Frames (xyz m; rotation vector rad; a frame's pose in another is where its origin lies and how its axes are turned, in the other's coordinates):
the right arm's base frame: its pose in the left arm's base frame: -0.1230 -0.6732 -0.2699 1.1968 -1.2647 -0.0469
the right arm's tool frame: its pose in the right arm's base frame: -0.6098 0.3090 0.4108 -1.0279 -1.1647 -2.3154
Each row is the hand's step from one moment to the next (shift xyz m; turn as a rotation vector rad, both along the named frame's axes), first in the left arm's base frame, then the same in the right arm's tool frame.
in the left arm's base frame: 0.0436 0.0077 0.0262 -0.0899 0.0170 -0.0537
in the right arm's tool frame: -0.0511 -0.0035 -0.0051 0.1030 -0.0251 0.0049
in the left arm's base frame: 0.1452 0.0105 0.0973 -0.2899 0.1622 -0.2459
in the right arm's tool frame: -0.1750 0.0022 -0.0061 0.3675 -0.1787 -0.0618
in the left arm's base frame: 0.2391 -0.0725 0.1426 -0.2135 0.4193 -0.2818
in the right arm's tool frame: -0.2719 0.0936 -0.0083 0.3098 -0.4154 -0.1796
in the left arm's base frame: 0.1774 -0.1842 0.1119 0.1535 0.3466 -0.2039
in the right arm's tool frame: -0.1967 0.1968 0.0219 -0.0275 -0.2947 -0.3125
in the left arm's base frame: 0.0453 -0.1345 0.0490 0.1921 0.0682 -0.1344
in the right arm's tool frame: -0.0564 0.1340 0.0375 -0.0810 -0.0226 -0.2292
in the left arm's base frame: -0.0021 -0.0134 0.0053 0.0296 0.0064 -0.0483
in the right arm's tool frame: -0.0005 0.0123 0.0078 0.0039 0.0035 -0.0568
